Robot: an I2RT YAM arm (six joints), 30 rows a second.
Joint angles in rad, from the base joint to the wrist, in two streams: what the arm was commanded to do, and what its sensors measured. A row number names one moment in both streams.
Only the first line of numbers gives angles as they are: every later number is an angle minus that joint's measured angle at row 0.
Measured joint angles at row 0:
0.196 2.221 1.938 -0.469 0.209 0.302
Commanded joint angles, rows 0 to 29:
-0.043 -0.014 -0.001 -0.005 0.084 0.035
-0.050 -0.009 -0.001 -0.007 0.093 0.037
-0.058 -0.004 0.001 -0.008 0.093 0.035
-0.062 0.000 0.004 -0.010 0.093 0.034
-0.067 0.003 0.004 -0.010 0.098 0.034
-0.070 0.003 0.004 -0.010 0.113 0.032
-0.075 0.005 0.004 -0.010 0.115 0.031
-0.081 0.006 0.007 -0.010 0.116 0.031
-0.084 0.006 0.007 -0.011 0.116 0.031
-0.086 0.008 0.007 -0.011 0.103 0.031
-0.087 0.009 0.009 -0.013 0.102 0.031
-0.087 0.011 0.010 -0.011 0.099 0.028
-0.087 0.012 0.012 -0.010 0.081 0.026
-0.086 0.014 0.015 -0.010 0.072 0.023
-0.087 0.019 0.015 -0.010 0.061 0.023
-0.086 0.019 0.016 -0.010 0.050 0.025
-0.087 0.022 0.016 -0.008 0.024 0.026
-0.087 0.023 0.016 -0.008 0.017 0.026
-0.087 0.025 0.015 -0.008 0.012 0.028
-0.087 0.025 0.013 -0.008 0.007 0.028
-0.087 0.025 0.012 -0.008 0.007 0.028
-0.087 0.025 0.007 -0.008 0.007 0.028
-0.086 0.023 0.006 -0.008 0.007 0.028
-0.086 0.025 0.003 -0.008 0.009 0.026
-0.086 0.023 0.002 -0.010 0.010 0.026
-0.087 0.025 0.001 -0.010 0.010 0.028
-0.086 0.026 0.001 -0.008 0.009 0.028
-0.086 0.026 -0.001 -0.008 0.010 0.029
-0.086 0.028 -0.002 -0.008 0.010 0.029
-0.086 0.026 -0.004 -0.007 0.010 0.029
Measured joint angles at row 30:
-0.087 0.021 -0.001 -0.020 0.017 0.021
